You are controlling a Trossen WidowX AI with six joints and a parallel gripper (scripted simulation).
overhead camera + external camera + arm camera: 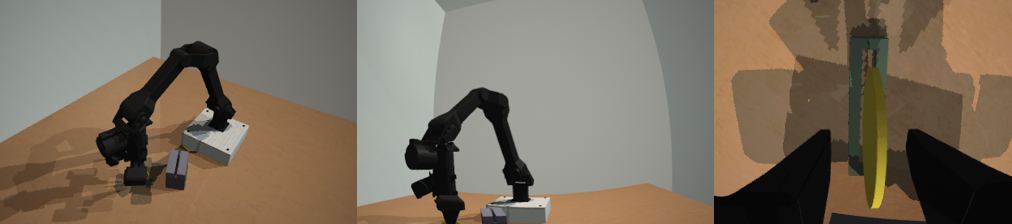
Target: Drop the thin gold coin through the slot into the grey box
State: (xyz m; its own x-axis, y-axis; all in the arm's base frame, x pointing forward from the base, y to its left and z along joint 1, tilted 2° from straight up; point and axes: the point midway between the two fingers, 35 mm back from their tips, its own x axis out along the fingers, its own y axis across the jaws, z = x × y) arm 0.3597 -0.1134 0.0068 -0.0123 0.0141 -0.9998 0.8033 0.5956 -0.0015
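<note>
My gripper tip is 1 cm above the thin gold coin.
</note>
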